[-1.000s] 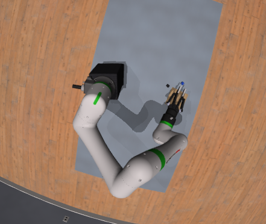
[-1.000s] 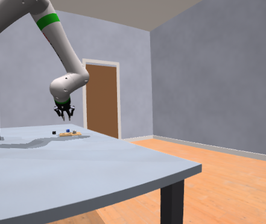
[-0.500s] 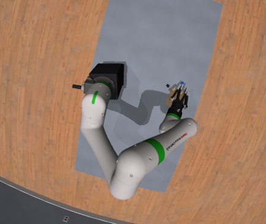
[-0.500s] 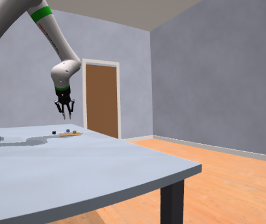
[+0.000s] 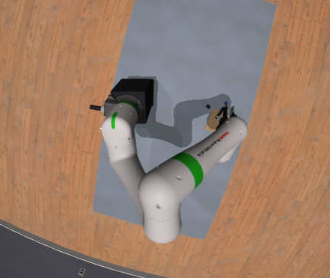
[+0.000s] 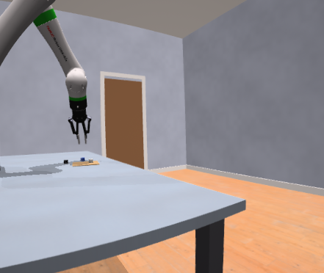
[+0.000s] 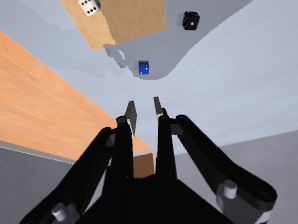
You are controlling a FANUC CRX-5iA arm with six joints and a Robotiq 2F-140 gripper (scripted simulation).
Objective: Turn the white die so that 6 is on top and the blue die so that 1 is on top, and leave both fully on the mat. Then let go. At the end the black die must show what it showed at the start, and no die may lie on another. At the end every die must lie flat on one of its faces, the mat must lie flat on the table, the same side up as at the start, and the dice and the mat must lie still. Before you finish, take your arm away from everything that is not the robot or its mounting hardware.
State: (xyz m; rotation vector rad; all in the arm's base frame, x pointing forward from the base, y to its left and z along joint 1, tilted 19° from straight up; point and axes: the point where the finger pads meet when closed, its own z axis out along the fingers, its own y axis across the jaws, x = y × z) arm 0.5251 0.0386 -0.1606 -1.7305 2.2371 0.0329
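Now: hand 130 mm above the blue die and 20 mm to the right of it. Round my hand: black die 130 mm below, 100 mm behind, 30 mm to the right; then tan mat 140 mm below, 110 mm to the right, 10 mm behind; then white die 120 mm below, 110 mm to the right, 20 mm ahead.
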